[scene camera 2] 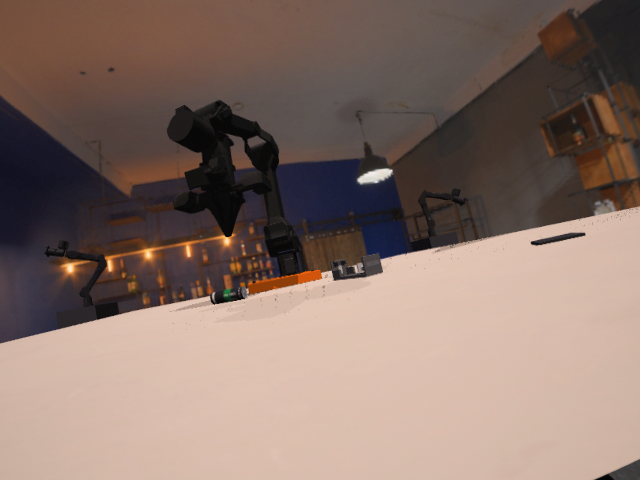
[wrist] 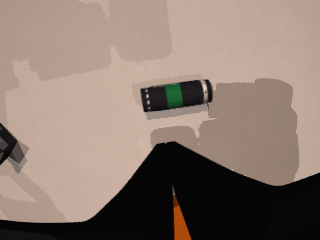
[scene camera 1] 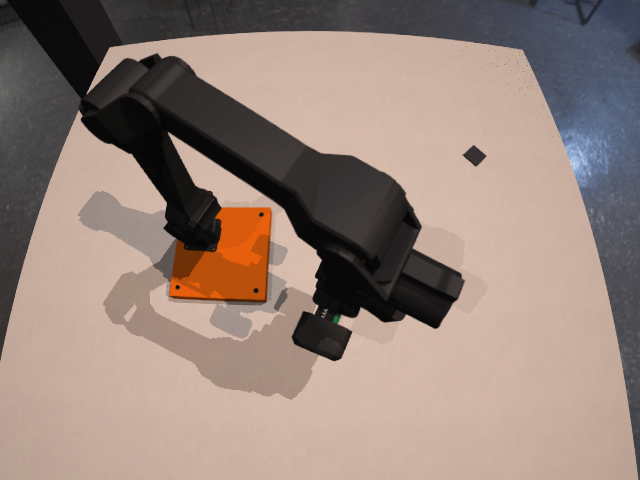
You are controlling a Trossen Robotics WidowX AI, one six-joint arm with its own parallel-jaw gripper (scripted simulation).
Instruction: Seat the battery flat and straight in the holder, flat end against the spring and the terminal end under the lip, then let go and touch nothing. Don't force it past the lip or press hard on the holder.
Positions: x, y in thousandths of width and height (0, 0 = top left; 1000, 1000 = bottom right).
Scene:
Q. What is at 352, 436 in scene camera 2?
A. My gripper.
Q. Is my gripper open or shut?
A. Shut.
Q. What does my gripper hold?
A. Nothing.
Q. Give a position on a battery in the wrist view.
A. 605, 385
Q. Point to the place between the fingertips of my gripper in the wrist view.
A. At 520, 631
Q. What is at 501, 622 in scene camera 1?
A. My gripper.

